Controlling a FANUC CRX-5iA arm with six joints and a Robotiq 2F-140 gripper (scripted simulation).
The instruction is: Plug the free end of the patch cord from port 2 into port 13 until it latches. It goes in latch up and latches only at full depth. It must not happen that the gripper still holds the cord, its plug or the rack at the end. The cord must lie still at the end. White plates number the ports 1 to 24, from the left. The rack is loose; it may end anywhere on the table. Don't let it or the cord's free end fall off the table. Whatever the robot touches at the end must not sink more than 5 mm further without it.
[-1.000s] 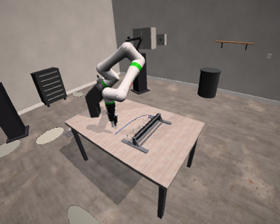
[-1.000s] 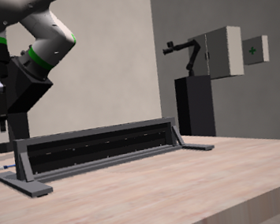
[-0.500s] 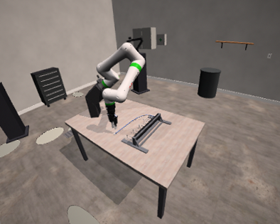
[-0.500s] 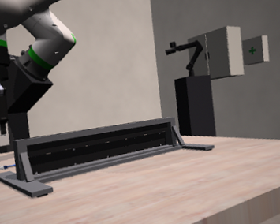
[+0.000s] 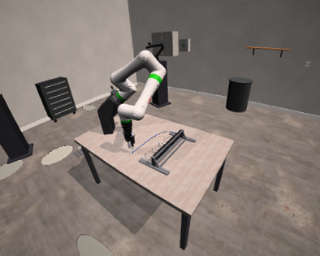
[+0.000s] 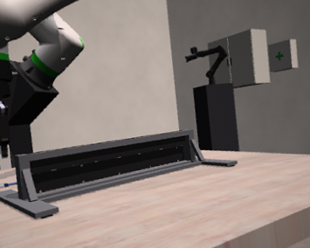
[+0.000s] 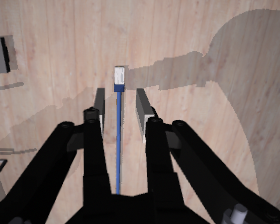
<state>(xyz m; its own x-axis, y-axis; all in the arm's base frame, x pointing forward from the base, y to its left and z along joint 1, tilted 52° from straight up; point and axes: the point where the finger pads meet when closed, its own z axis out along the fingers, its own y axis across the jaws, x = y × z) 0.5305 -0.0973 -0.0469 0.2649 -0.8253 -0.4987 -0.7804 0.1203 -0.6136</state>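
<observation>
My hand is 70 mm above the pale plug and 10 mm to the left of it.
</observation>
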